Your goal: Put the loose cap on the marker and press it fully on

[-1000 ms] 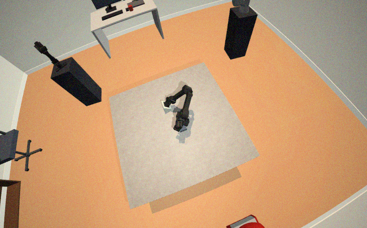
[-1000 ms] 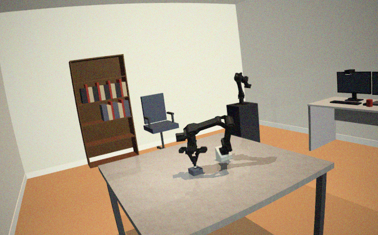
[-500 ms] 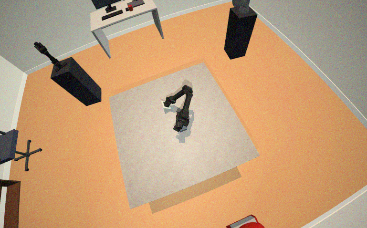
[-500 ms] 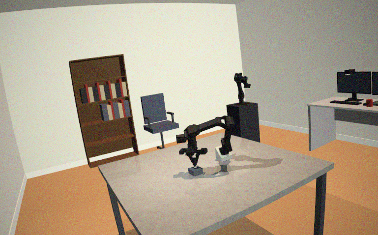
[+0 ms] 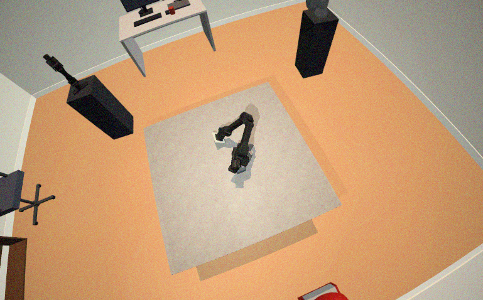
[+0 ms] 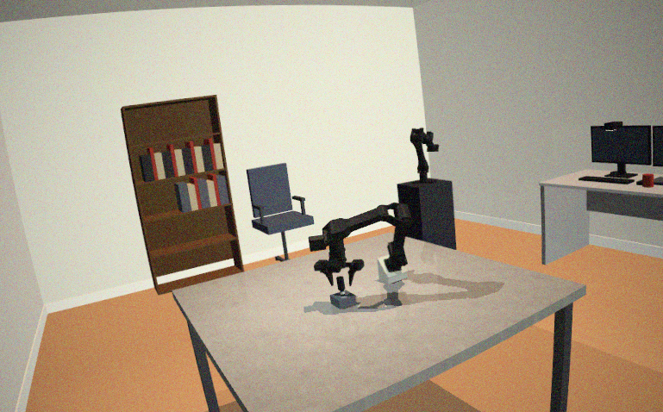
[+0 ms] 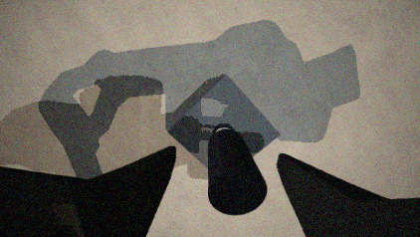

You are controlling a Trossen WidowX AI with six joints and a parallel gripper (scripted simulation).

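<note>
My gripper tip is now 10 mm below the dark marker cap. Also, from my gripper tip: grey-blue holder block 60 mm below.
</note>
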